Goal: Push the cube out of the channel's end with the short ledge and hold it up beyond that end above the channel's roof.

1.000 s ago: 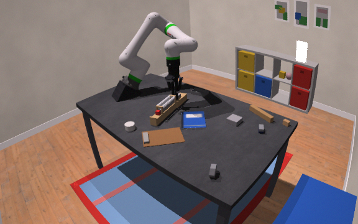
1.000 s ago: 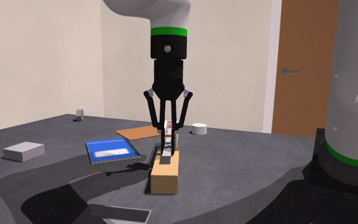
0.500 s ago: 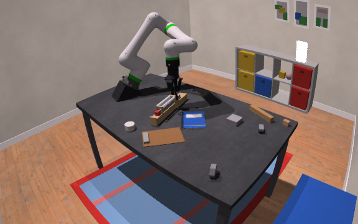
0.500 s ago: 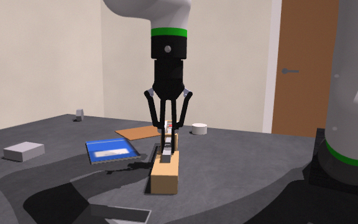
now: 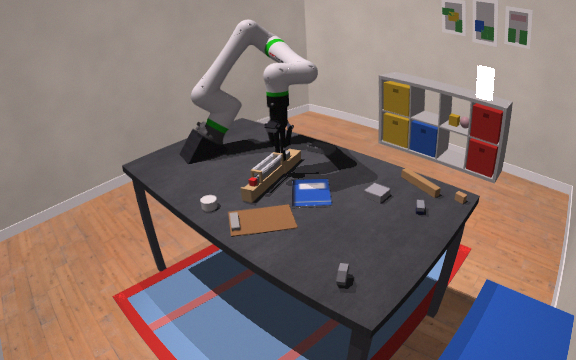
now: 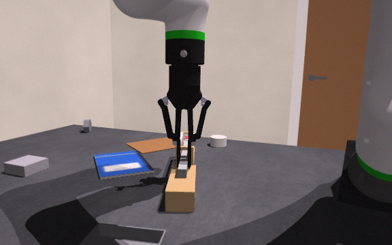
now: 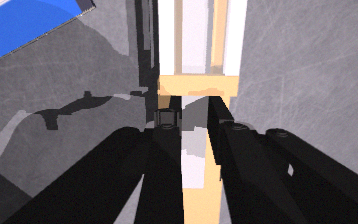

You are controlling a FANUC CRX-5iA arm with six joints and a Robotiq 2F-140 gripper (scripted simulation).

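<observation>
Right now my hand is 3 cm above the pale grey stick. Also, from my hand: wooden channel 6 cm ahead, 10 cm to the right, 3 cm below; then red cube 11 cm ahead, 20 cm to the right, 3 cm below; then tray 7 cm behind, 28 cm to the left, 8 cm below.
</observation>
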